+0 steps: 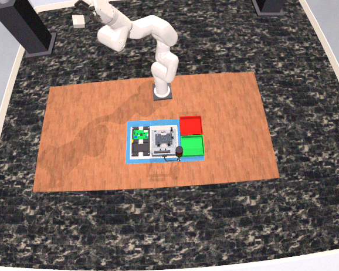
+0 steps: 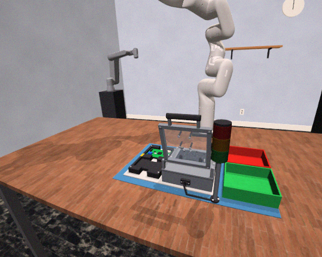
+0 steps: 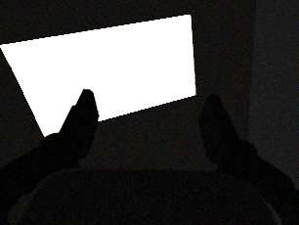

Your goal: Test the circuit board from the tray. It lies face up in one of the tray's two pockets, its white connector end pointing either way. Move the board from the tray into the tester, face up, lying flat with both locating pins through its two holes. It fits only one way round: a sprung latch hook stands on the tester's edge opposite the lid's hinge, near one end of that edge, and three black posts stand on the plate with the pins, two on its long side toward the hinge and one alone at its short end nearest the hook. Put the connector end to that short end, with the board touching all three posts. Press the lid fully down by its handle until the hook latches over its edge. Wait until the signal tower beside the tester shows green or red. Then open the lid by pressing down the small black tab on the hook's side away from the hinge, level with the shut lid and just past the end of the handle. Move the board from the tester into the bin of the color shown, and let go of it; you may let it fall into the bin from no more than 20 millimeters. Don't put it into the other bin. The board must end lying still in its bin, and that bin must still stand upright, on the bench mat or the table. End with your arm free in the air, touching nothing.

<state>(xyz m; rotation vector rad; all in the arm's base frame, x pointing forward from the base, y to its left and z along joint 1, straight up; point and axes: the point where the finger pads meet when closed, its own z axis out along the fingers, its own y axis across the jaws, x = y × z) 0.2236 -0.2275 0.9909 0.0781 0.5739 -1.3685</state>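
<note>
Right now the green circuit board is 980 mm below my hand, 140 mm ahead of it and 60 mm to the left of it. From my hand the other things lie so: small black tab (920 mm below, 280 mm to the left, 140 mm ahead); then clear lid (820 mm below, 330 mm ahead, 220 mm to the left); then tester plate (930 mm below, 230 mm to the left, 210 mm ahead).
</note>
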